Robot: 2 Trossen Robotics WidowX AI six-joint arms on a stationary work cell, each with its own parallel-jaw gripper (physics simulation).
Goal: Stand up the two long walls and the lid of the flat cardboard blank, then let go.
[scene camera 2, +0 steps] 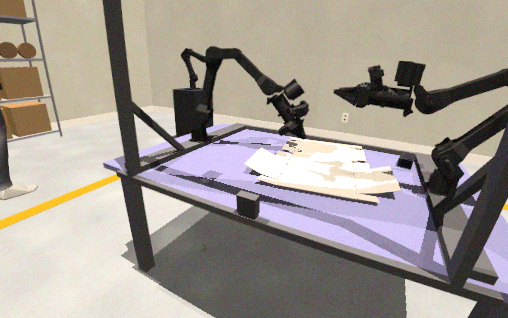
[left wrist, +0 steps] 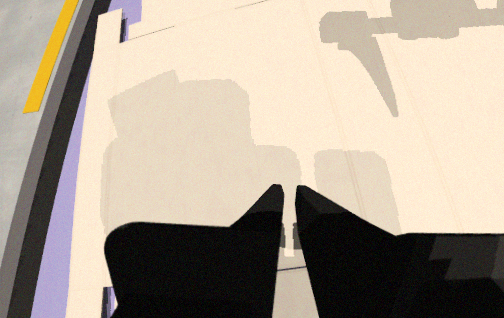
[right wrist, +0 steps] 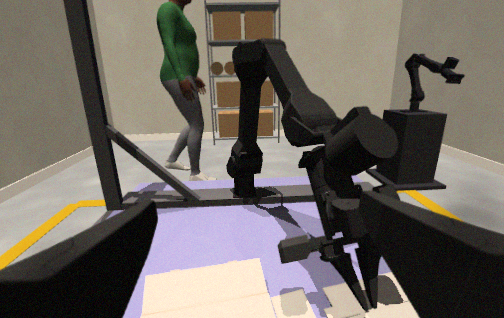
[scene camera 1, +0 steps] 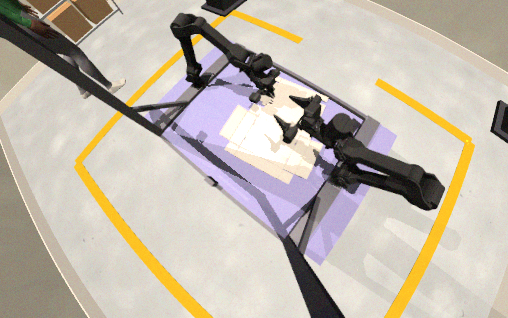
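Where they show: left gripper, fingertip midpoint: [scene camera 2: 305,138] [left wrist: 287,194] [right wrist: 370,309] [scene camera 1: 274,97]; right gripper, fingertip midpoint: [scene camera 2: 336,90] [right wrist: 259,205] [scene camera 1: 281,105]; left arm's base, origin of the base link: [scene camera 2: 198,140] [right wrist: 244,192] [scene camera 1: 198,84]; right arm's base, origin of the base link: [scene camera 2: 440,190] [scene camera 1: 338,178].
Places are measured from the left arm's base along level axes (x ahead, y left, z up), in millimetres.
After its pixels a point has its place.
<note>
The cream cardboard blank [scene camera 1: 252,142] {x 484, y -95, z -18 mm} [scene camera 2: 300,175] {x 498, y -78, z -19 mm} [left wrist: 210,55] {x 575, y 213, z -11 mm} [right wrist: 207,292] {x 355, y -66, z 0 mm} lies spread on the table, mostly flat. In scene camera 2 some outer flaps tilt slightly up at its left and right ends. No long wall or lid stands upright. My left gripper [scene camera 1: 272,96] {x 440, y 143, z 44 mm} [scene camera 2: 302,137] {x 440, y 143, z 44 mm} [left wrist: 287,194] {x 440, y 143, z 44 mm} [right wrist: 369,307] {x 440, y 143, z 44 mm} is shut, with a narrow gap between the tips and no panel plainly held. It points down at the blank near its back left part, very close to the surface. My right gripper [scene camera 1: 283,107] {x 562, y 1, z 259 mm} [scene camera 2: 336,91] {x 562, y 1, z 259 mm} is open and empty, level and well above the blank. Contact at the left fingertips cannot be told.
The lavender table top [scene camera 1: 200,117] {x 158, y -151, z -19 mm} [scene camera 2: 200,167] {x 175, y -203, z -19 mm} [right wrist: 200,235] {x 174, y -104, z -19 mm} has a dark frame rail along its back edge. Dark frame posts [scene camera 2: 117,90] {x 36, y -380, z 248 mm} [right wrist: 90,100] {x 40, y -361, z 276 mm} rise at the front corners. A person in green [right wrist: 177,55] stands beyond the table, near a shelf rack [right wrist: 242,7].
</note>
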